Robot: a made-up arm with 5 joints.
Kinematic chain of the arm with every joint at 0, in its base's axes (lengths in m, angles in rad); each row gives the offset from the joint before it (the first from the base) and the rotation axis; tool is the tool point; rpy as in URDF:
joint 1: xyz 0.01 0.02 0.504 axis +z
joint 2: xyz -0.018 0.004 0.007 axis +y
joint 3: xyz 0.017 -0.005 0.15 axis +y
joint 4: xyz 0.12 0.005 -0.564 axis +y
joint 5: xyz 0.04 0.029 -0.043 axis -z
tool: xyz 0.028 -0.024 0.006 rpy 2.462 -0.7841 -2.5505
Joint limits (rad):
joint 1: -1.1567..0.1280
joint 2: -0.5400..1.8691
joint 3: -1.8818..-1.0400
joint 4: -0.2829..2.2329
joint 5: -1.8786..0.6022
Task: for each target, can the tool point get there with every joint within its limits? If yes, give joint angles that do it. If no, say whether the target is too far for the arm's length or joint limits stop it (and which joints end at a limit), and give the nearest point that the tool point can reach.
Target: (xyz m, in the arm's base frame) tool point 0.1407 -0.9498 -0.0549
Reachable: no: too far | nearest point 0.2718 -0.5545 0.1276 | short by 0.455 m
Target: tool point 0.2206 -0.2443 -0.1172
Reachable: yes | joints -0.9603 1.4663 -1.5539 0.7613 -0.3792
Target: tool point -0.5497 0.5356 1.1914
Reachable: no: too far | nearest point 0.1571 0.0973 1.2136 | short by 0.832 m
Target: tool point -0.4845 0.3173 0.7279
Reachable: no: joint limits stop it (at a limit: joint 2, joint 3, joint 4) | nearest point -0.2437 0.1726 0.0120 | short by 0.769 m
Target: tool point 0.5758 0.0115 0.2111
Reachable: yes | joints -0.1208 0.7674 -1.5356 2.0098 -1.5198
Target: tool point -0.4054 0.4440 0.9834
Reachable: no: joint limits stop it (at a limit: joint 1, joint 2, joint 3, joint 4) | nearest point 0.1591 0.1001 1.2125 | short by 0.700 m
